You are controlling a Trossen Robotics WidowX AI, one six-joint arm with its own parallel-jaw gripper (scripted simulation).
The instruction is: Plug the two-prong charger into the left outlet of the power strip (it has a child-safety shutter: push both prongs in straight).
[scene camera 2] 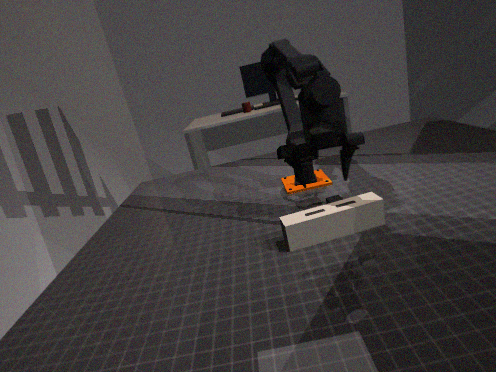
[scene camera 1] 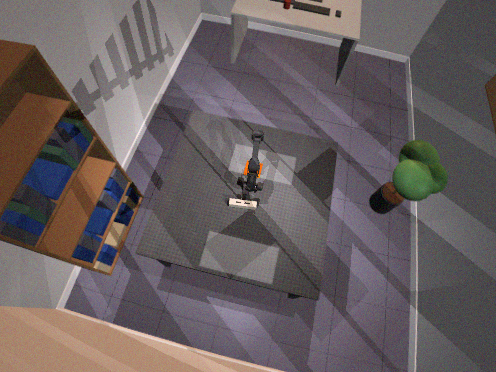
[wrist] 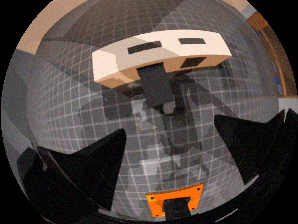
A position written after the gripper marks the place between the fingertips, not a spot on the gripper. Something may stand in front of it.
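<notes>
Gripper (scene camera 2: 325, 184) open, holding nothing. Wrist view: gripper (wrist: 172, 126), plus a charger (wrist: 156, 84).
</notes>
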